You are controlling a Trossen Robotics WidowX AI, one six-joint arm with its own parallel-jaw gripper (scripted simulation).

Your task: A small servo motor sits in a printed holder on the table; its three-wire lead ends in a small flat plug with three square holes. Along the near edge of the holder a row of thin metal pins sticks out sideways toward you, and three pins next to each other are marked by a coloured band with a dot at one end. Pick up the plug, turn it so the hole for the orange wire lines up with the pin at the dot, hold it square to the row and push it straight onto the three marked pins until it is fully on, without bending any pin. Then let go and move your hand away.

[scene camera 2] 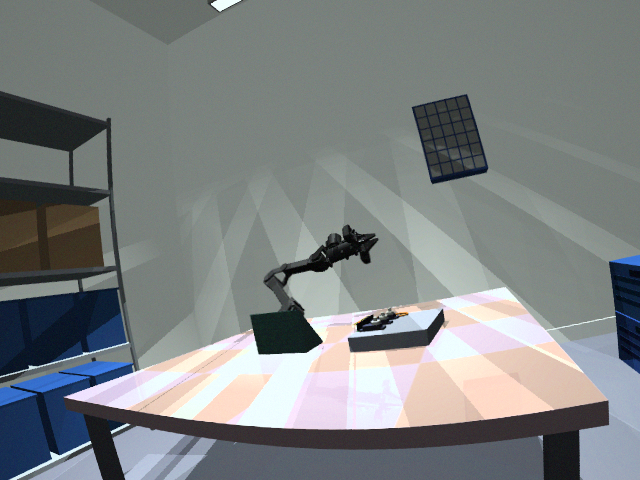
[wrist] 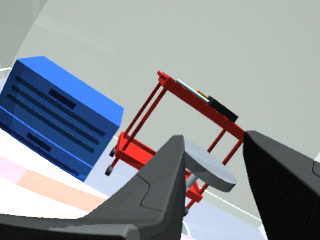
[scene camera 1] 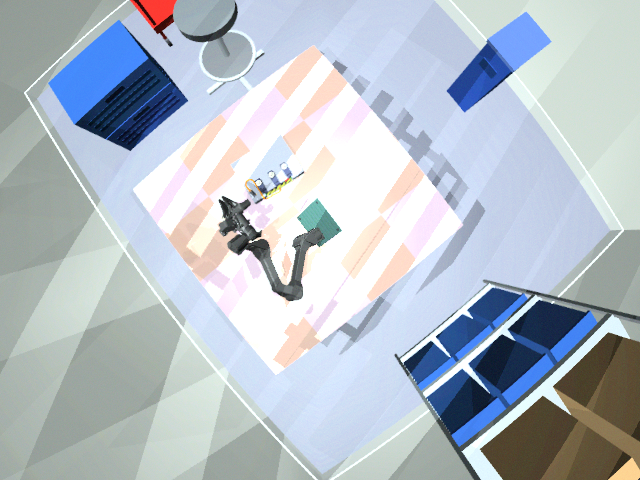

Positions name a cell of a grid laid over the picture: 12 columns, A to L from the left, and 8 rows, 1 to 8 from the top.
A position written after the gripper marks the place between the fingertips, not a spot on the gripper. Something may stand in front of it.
gripper: scene camera 2 H4; wrist I5; scene camera 1 E4
